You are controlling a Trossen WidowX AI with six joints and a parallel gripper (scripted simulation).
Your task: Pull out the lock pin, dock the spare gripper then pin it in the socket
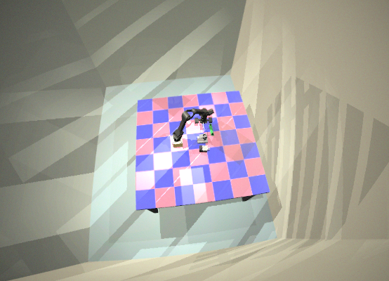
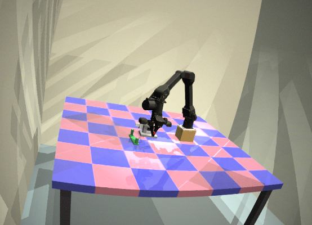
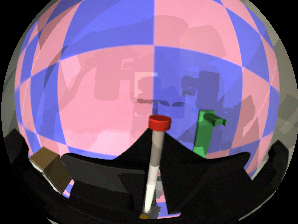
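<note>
The green bar-shaped piece lies 8 cm ahead of my gripper tip, 8 cm to the right of it and 4 cm below it. The rest, counted from my gripper tip: spare gripper: 8 cm behind, 27 cm to the right, 4 cm below; grey mount: 5 cm behind, 16 cm to the right, 1 cm below.
</note>
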